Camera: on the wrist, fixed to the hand. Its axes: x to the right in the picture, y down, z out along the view.
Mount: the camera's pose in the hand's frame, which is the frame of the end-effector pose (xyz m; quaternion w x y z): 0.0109 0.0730 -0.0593 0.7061 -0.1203 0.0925 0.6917
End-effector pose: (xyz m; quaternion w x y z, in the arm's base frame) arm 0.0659 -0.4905 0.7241 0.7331 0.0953 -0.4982 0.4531
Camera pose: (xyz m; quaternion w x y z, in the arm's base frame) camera 0.0497 -0.4075 0.6815 0.2618 -0.4074 -0.4044 0.7759
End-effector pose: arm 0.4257 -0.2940 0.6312 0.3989 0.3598 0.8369 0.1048
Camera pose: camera 0.4149 -0.2274 0.6976 0.1750 0.7753 0.3663 0.4839
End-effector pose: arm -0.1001 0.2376 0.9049 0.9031 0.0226 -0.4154 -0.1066
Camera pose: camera -0.0357 0.3037 0.8837 0.7525 -0.3701 -0.2126 0.5015
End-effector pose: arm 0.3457 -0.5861 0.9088 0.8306 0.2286 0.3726 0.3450
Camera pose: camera 0.2755 -0.5227 0.9136 0.3409 0.2873 0.1403 0.8841
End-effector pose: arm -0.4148 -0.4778 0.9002 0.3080 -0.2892 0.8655 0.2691
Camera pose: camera -0.4928 -0.4694 0.9532 0.0835 -0.3325 -0.8073 -0.4804
